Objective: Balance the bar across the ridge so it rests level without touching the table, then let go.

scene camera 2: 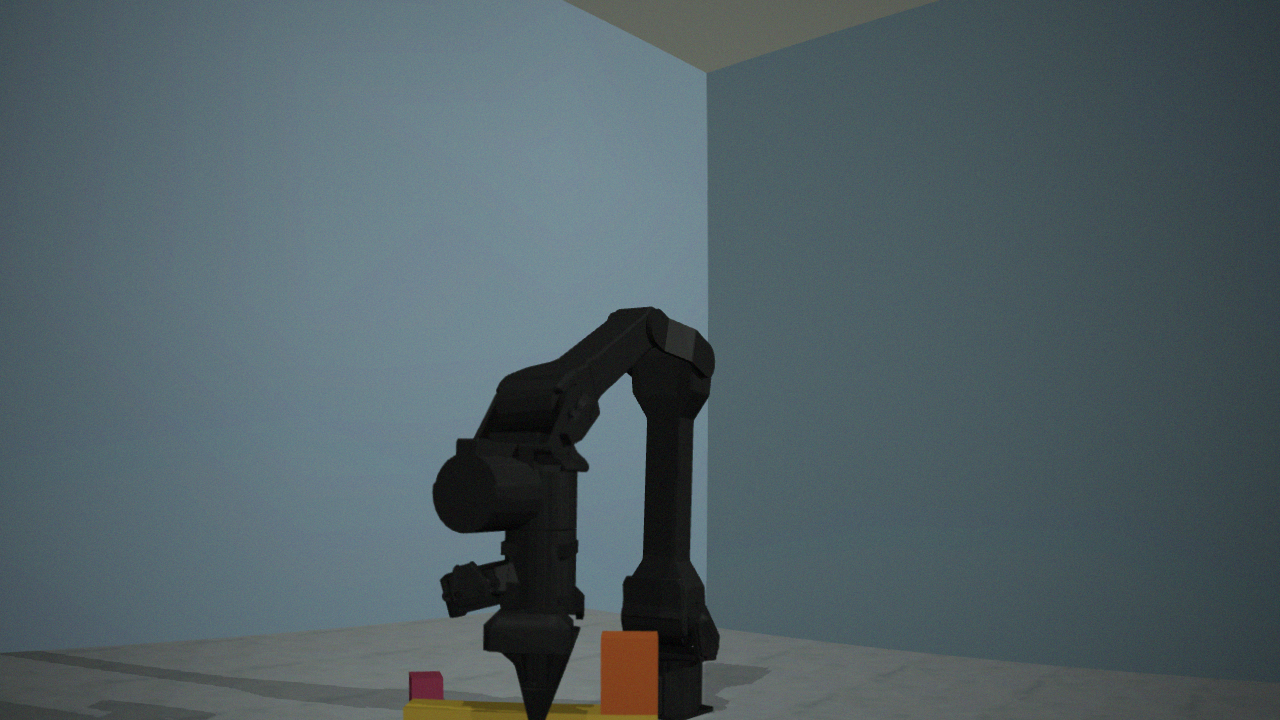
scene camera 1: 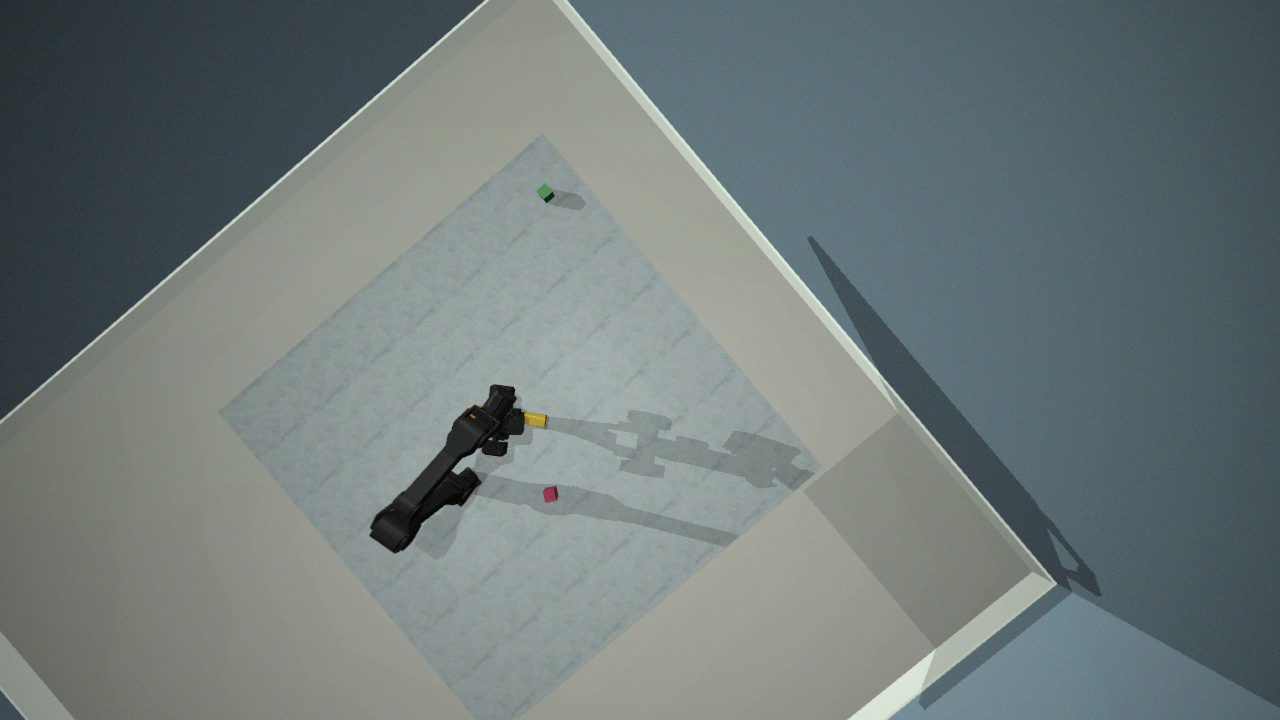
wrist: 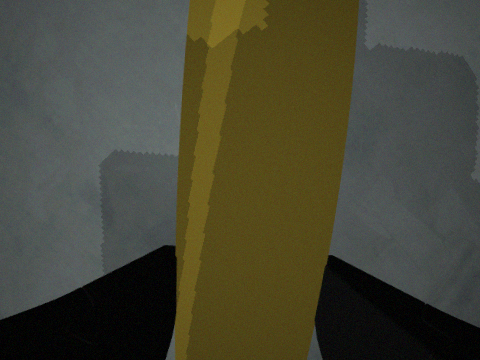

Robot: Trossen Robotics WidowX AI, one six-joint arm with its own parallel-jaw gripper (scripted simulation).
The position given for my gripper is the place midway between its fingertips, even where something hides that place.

Note:
In view: my gripper (scene camera 1: 508,415) and a yellow bar (wrist: 265,102).
My gripper shows as well in the wrist view (wrist: 247,269).

